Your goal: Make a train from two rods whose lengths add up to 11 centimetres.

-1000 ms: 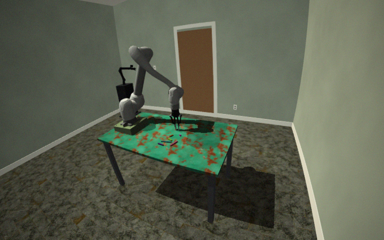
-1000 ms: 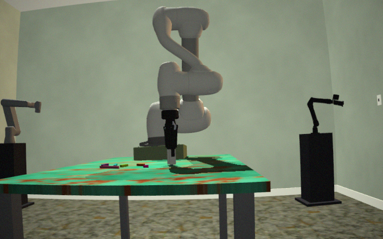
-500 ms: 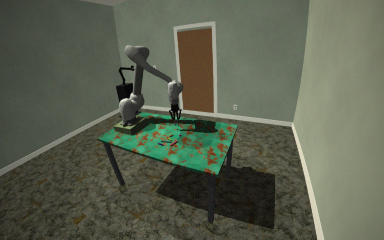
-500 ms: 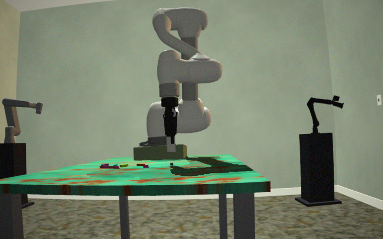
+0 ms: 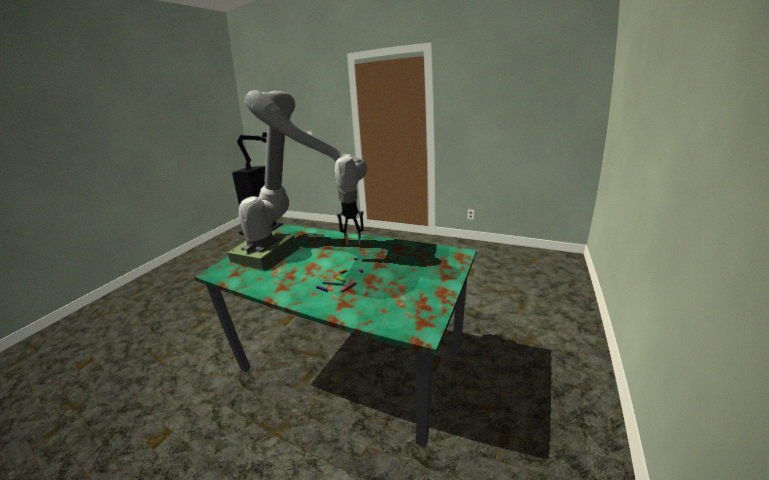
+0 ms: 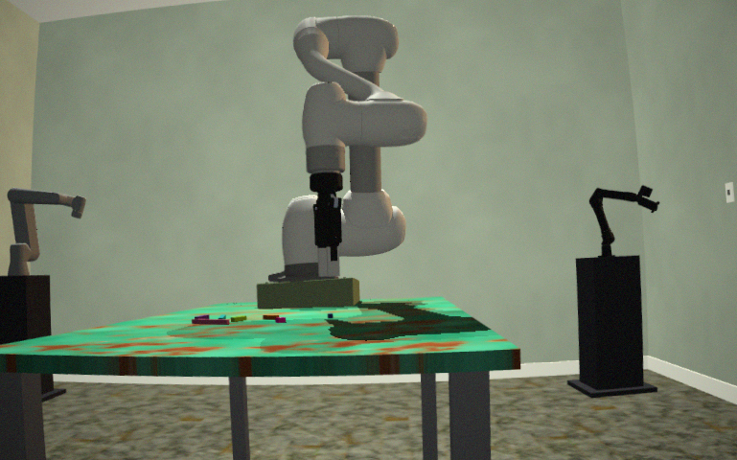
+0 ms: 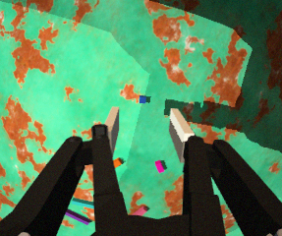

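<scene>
Now: the turquoise rod 250 mm to the right of my hand and 120 mm below it. Also, from my hand: small blue rod: 120 mm below; orange rod: 140 mm to the right, 120 mm below; magenta rod: 80 mm ahead, 100 mm to the right, 120 mm below.
</scene>
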